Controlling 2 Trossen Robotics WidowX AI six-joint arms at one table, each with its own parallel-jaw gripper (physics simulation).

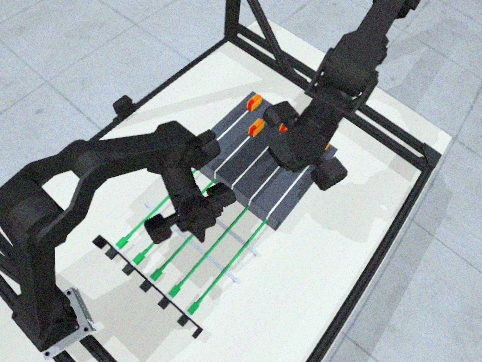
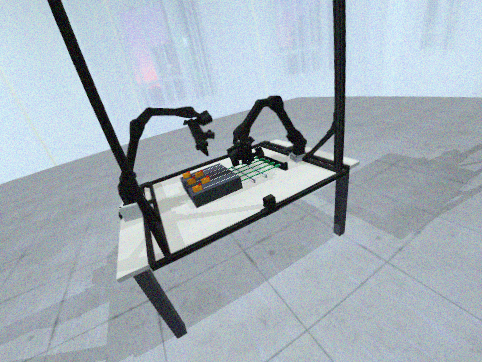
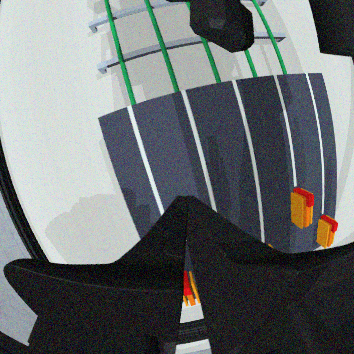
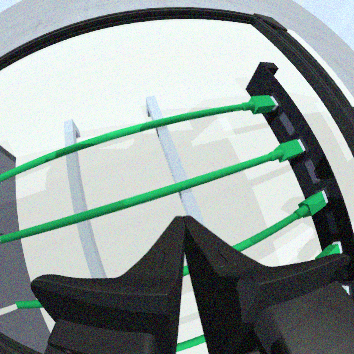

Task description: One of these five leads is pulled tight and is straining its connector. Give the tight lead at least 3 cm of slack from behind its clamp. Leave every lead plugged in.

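Pixels of known places: left gripper, between the fingertips: (image 2: 208, 155) (image 3: 183, 203); right gripper, between the fingertips: (image 1: 202, 241) (image 2: 248, 164) (image 4: 182, 222); left arm's base, origin of its link: (image 2: 131, 201); right arm's base, origin of its link: (image 1: 58, 322) (image 2: 299, 153).
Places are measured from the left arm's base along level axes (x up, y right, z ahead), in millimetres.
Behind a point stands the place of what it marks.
Note:
Several green leads (image 1: 220, 239) @(x -50, y -189, z 596 mm) (image 3: 162, 47) @(x -50, y -178, z 561 mm) (image 4: 125, 204) @(x -50, y -187, z 601 mm) run from plugs in a black strip (image 1: 100, 241) @(x -40, y -55, z 818 mm) (image 4: 258, 80) @(x -51, y -315, z 731 mm) to a dark block (image 1: 235, 162) @(x -10, y -61, z 473 mm) (image 2: 220, 192) (image 3: 160, 130) @(x -10, y -177, z 457 mm), continuing there as white lines. Orange clamps with red parts (image 1: 255, 102) @(x 12, y 47, z 340 mm) (image 2: 197, 188) @(x 6, y 64, z 336 mm) (image 3: 302, 209) @(x 13, y -21, z 381 mm) stand at the block's far end; some are hidden behind my left gripper. I cannot tell which lead is tight. My left gripper (image 2: 206, 153) @(x 75, y -164, z 418 mm) (image 3: 183, 203) @(x 75, y -164, z 418 mm) is shut and empty above the block. My right gripper (image 1: 201, 239) @(x -37, y -174, z 634 mm) (image 4: 182, 222) @(x -37, y -174, z 634 mm) is shut and empty above the middle leads, partly hiding them.
Two pale grey bars (image 4: 75, 185) @(x -55, y -202, z 562 mm) (image 4: 170, 160) @(x -55, y -219, z 631 mm) cross beneath the leads between block and strip. Black frame rails (image 1: 375, 250) @(x -70, y -416, z 295 mm) (image 2: 215, 243) @(x -95, y 334, z 369 mm) edge the white table. A small black box (image 1: 123, 106) @(x -27, y 238, z 622 mm) (image 2: 269, 201) @(x -35, y 265, z 616 mm) sits on one rail.

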